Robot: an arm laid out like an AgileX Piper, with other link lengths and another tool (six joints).
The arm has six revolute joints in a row. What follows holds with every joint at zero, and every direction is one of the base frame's.
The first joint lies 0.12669 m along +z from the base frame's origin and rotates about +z.
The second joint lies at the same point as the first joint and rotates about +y.
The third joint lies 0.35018 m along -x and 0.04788 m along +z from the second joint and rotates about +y.
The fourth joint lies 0.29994 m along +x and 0.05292 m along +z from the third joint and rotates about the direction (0.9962, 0, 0.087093).
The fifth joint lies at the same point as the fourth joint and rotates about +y.
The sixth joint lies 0.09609 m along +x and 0.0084 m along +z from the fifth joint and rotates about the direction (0.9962, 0, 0.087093).
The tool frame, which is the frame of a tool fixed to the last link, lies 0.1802 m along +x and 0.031 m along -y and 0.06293 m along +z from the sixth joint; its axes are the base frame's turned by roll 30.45, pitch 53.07 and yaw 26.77 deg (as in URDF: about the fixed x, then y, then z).
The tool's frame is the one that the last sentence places.
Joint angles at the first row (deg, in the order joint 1, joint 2, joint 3, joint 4, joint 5, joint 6):
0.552 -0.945 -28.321 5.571 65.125 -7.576
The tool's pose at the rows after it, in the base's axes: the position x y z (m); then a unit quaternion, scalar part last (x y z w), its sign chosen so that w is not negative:
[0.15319, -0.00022, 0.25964, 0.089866, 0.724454, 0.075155, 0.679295]
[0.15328, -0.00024, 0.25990, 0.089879, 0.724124, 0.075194, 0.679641]
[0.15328, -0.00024, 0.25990, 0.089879, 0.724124, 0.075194, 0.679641]
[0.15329, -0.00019, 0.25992, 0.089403, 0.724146, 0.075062, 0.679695]
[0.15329, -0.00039, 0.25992, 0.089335, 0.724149, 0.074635, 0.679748]
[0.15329, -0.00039, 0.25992, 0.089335, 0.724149, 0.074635, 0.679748]
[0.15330, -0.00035, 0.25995, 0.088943, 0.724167, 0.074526, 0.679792]
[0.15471, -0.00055, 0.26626, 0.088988, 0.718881, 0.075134, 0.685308]
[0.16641, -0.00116, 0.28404, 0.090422, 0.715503, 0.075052, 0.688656]
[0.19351, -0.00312, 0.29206, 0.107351, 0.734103, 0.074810, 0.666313]
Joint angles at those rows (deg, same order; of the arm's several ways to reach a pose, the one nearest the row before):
0.551 -0.944 -28.320 5.572 65.124 -7.577
0.553 -0.945 -28.321 5.570 65.071 -7.575
0.553 -0.945 -28.321 5.570 65.071 -7.575
0.553 -0.945 -28.320 5.570 65.070 -7.632
0.551 -0.946 -28.320 5.522 65.071 -7.634
0.551 -0.946 -28.320 5.522 65.071 -7.634
0.551 -0.944 -28.322 5.522 65.070 -7.681
0.553 -0.651 -28.713 5.520 64.290 -7.688
0.551 3.304 -30.559 5.522 61.645 -7.740
0.551 12.077 -32.983 5.522 58.592 -6.245

